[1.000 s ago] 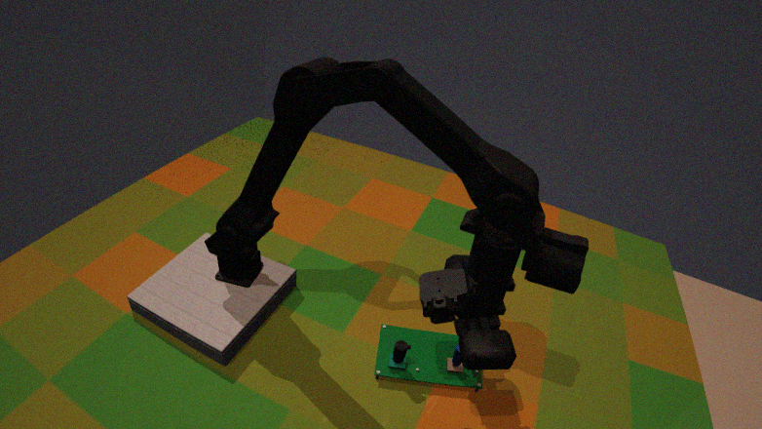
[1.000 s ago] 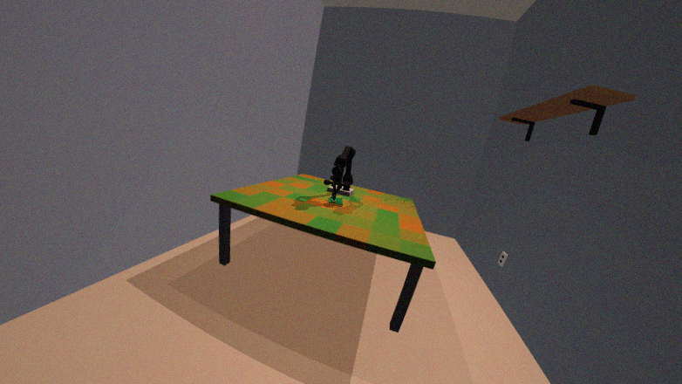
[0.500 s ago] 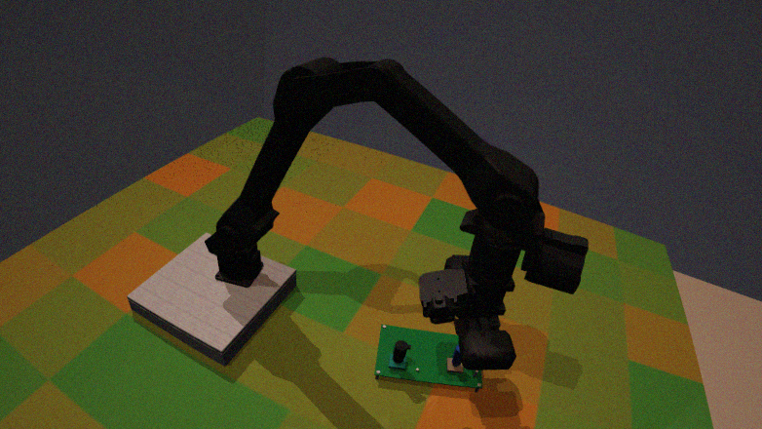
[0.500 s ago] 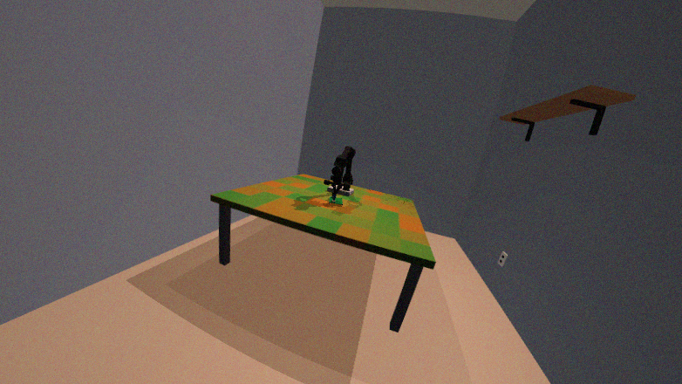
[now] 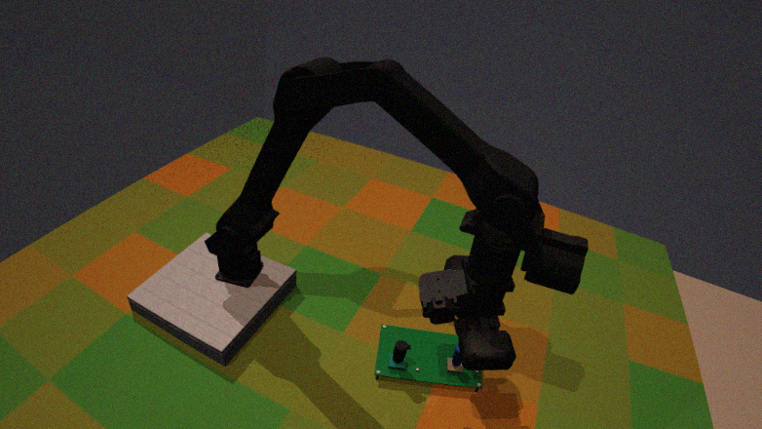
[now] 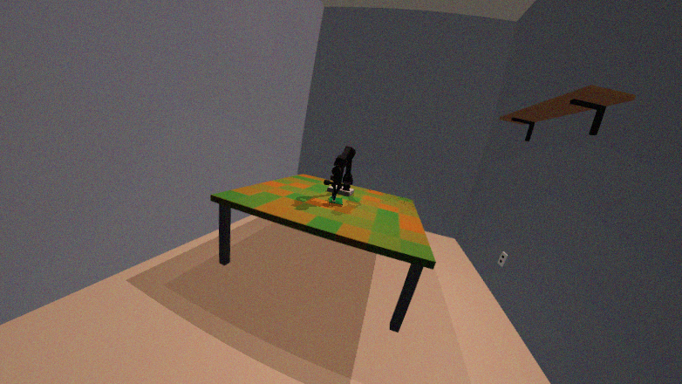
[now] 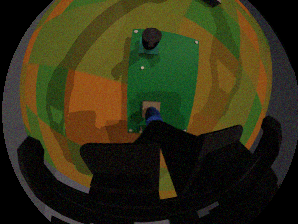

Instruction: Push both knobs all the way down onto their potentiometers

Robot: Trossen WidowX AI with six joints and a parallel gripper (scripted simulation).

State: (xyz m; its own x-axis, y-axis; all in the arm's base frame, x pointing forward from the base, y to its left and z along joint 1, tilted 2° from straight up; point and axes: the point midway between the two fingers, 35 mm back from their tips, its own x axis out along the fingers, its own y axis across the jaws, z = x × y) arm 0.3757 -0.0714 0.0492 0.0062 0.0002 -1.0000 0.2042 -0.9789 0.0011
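Now: gripper tip 10 mm above the blue knob. The rest, counted from my gripper tip: black knob 90 mm behind, 20 mm to the right, 10 mm below.
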